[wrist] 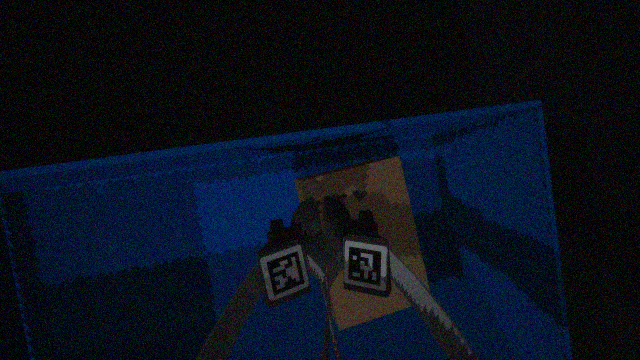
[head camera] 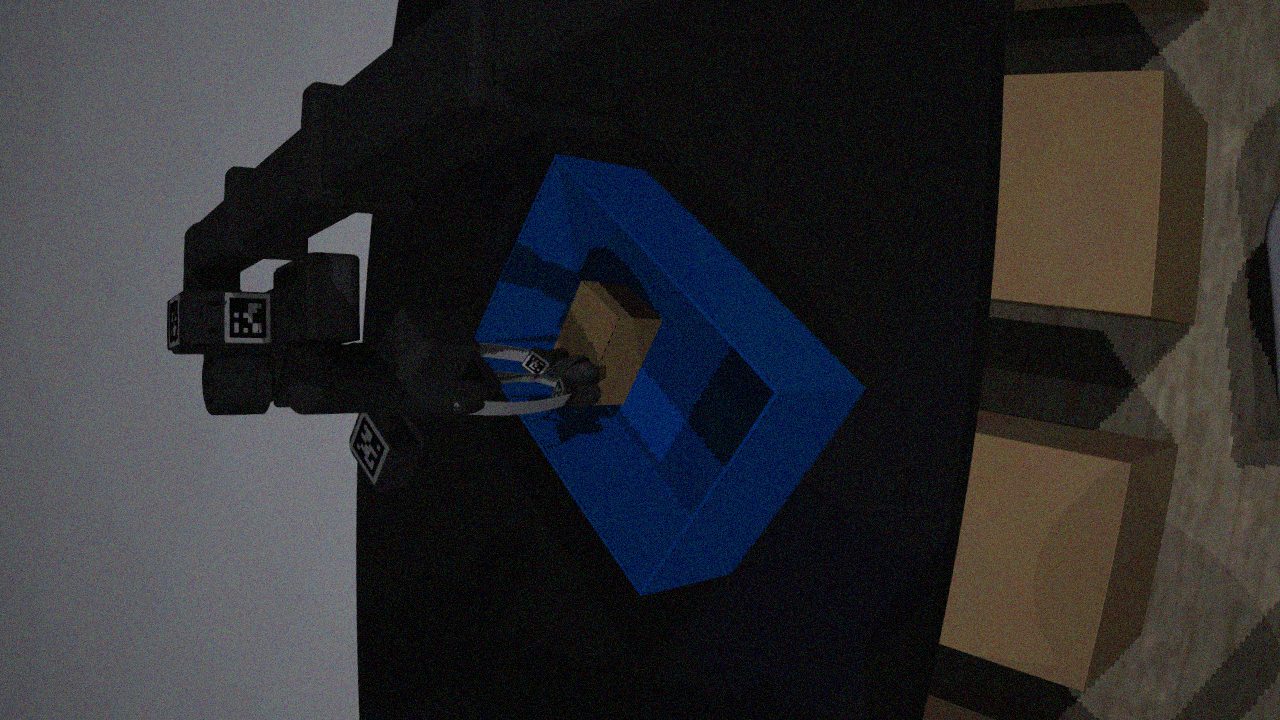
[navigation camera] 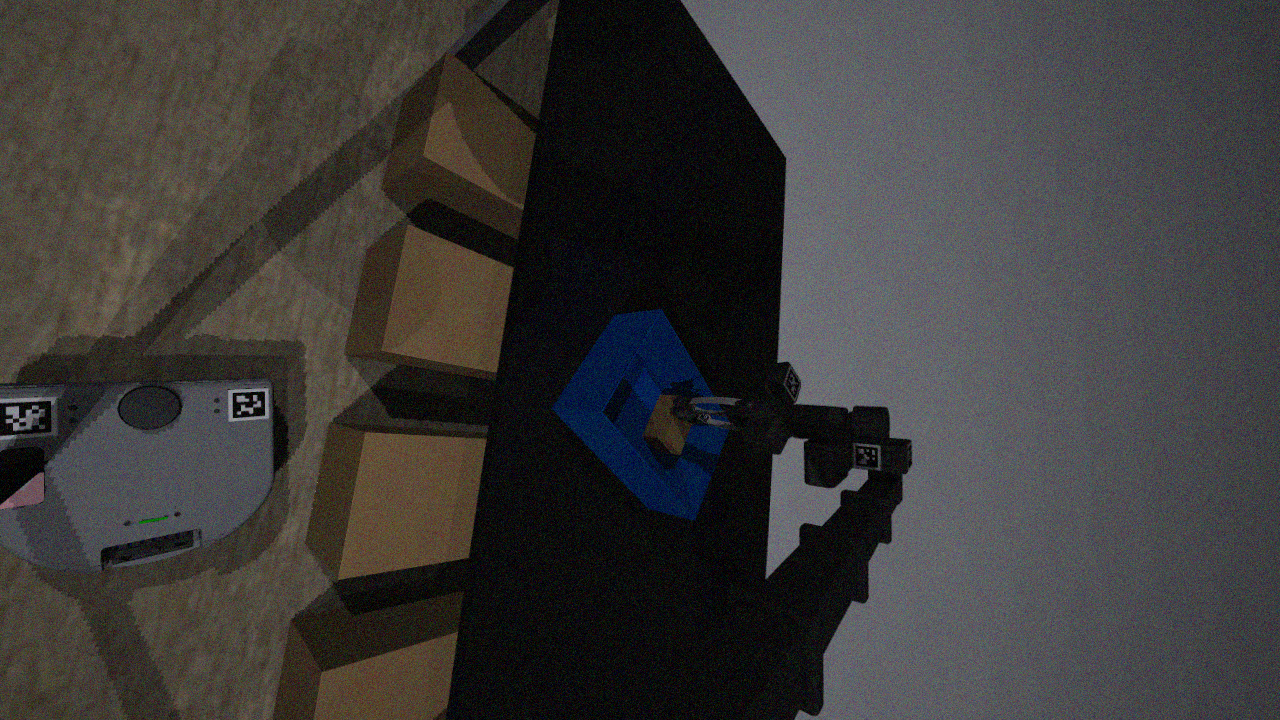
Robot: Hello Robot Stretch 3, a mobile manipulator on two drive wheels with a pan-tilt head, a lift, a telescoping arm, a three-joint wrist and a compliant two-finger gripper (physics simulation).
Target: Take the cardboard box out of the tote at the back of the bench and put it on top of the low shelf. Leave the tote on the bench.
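Frame: origin at the robot's base, x ahead, y left, z up, level; centimetres.
Seen in the pictures: gripper, fingertip midpoint: (head camera: 589,378) (navigation camera: 677,408); robot's base, origin of the base link: (navigation camera: 151,405).
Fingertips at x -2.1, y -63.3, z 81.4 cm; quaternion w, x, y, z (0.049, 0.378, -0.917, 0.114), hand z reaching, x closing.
Observation:
Offsets run from my fingertips to a thing's top centre. "spot": to the spot under its first point. Level surfaces: height alone.
The cardboard box @(dx -3.0, dy -0.8, dz +0.1 cm) (head camera: 633,347) (navigation camera: 665,435) (wrist: 387,182) is a small tan box inside the blue tote @(dx -0.9, dy +6.7, dz +4.8 cm) (head camera: 751,308) (navigation camera: 601,353) (wrist: 520,145), near one wall. The tote stands on the black bench @(dz -5.2 cm) (head camera: 859,573) (navigation camera: 653,179). My gripper (head camera: 583,379) (navigation camera: 684,410) (wrist: 320,222) reaches over the tote wall, and its fingertips overlap part of the box in all three views. Its dark fingertips are together, with no box between them. Whether they touch the box cannot be told. The low shelf cannot be made out in these views.
Several large tan blocks @(spot: dx -20.1, dy +25.9, dz -54.4 cm) (head camera: 1078,192) @(spot: dx +21.3, dy +17.2, dz -54.4 cm) (head camera: 1033,537) (navigation camera: 447,300) (navigation camera: 411,501) stand along one long side of the bench. My grey base (navigation camera: 196,456) is on the floor beyond them in the navigation camera view. My arm (navigation camera: 827,573) extends past the opposite bench edge.

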